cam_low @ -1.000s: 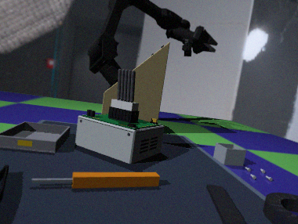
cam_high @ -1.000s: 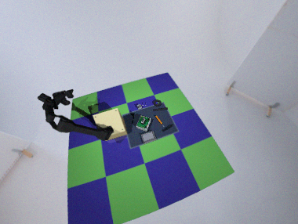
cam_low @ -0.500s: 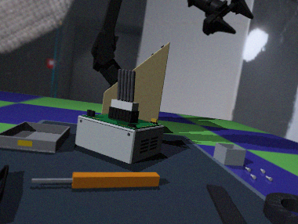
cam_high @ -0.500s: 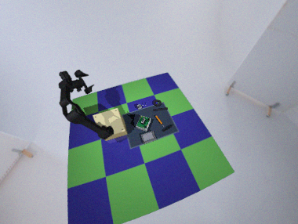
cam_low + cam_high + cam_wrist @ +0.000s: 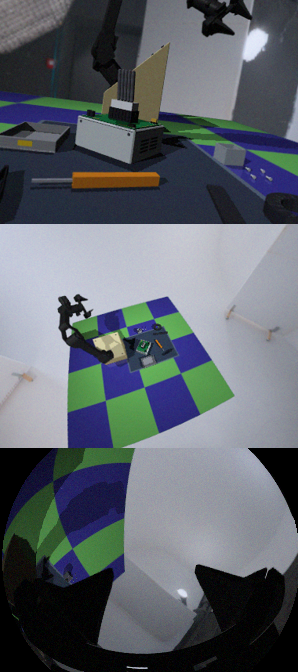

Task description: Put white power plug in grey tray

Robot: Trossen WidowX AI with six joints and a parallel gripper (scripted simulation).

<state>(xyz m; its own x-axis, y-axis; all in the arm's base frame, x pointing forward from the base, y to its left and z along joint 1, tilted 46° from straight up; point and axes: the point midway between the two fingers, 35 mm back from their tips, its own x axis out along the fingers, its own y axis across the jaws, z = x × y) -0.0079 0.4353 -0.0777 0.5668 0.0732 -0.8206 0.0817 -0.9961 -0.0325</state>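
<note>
Now: the white power plug 310 mm ahead of my gripper tip, 390 mm to the right of it and 280 mm below it. Round my gripper tip: black bar 530 mm ahead, 300 mm to the right, 360 mm below; then dark mat 360 mm ahead, 390 mm to the right, 360 mm below.
</note>
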